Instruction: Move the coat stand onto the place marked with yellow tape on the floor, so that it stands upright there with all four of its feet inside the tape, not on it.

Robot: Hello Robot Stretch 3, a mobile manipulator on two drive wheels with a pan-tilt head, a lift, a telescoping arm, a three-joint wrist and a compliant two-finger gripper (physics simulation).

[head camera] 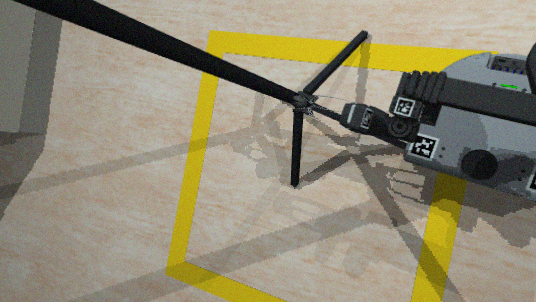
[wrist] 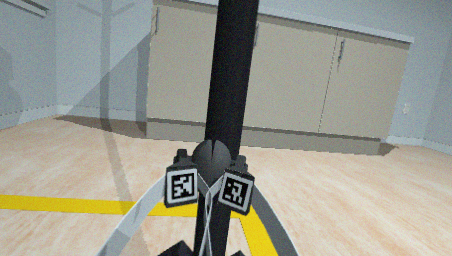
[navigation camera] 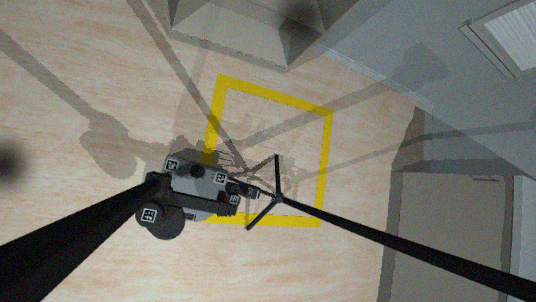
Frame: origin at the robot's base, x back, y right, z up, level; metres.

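Seen in the pictures: gripper, fingertip midpoint: (head camera: 291, 100) (navigation camera: 283, 198); robot's base at its link origin: (head camera: 477, 163) (navigation camera: 196, 170).
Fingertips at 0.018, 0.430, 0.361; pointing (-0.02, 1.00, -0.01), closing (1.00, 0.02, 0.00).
Observation:
Offsets run from my fingertips to a thing's top centre, as dx, dy, dz. "pt": to the spot under its first point.
The black coat stand (head camera: 180, 52) (navigation camera: 370, 230) (wrist: 232, 75) stands on its feet. One foot {pt +0.259, -0.025, -0.328} (head camera: 364, 35) (navigation camera: 249, 228) reaches past the outer edge of the yellow tape {pt -0.274, +0.494, -0.360} (head camera: 192, 150) (navigation camera: 325, 160) (wrist: 75, 204). Another foot (head camera: 295, 184) (navigation camera: 276, 157) is inside the marked square. A third leg runs toward the robot base, its end hidden. The fourth is hidden along the pole. My gripper (head camera: 306, 106) (wrist: 211, 158) is low at the pole's foot. In the wrist view its fingertips meet in front of the pole, which shows behind them; no pole shows between them.
The robot base (head camera: 462, 115) (navigation camera: 192, 180) covers one corner of the tape. A beige cabinet (head camera: 15, 70) (navigation camera: 445, 235) (wrist: 295, 75) stands beyond the pole. Another beige cabinet (navigation camera: 230, 30) is near the tape's far side in the navigation view, beside a pale wall (navigation camera: 380, 50).

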